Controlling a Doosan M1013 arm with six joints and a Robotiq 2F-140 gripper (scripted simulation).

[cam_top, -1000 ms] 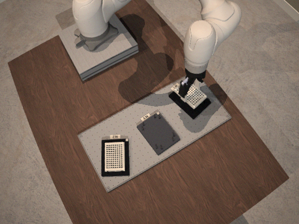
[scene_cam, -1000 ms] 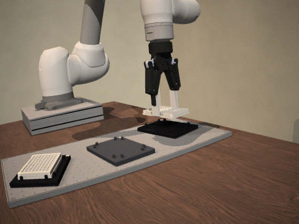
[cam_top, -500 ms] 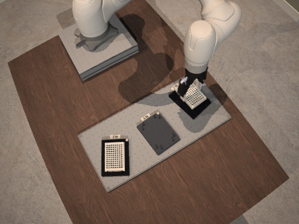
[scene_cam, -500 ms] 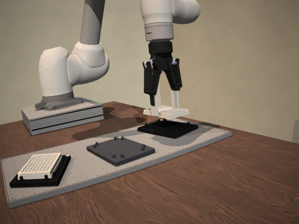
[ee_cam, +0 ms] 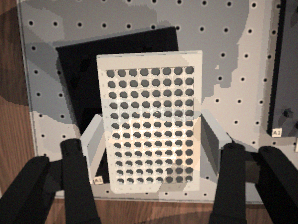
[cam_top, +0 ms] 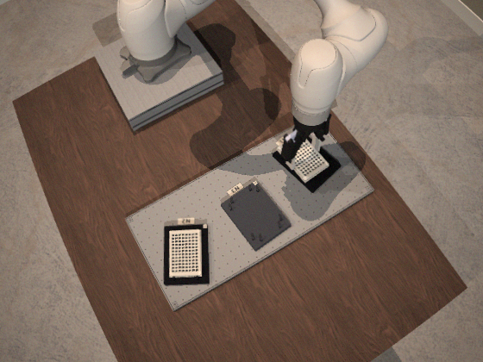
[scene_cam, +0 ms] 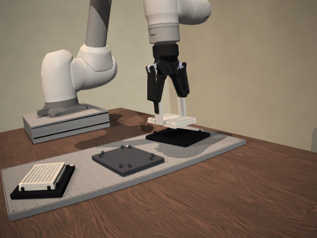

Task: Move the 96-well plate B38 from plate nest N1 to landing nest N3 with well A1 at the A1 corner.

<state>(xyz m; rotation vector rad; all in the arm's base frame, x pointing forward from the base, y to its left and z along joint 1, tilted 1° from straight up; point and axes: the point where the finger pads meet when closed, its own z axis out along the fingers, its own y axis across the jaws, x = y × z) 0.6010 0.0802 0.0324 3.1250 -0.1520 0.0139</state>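
Right now the dark grey landing nest N3 is 20 cm to the right of my hand, 8 cm below it and 2 cm ahead of it. Round my hand: N1 label: 10 cm behind, 8 cm below, 2 cm to the left; white 96-well plate B38: 2 cm below; black plate nest N1: 8 cm below, 2 cm to the left.
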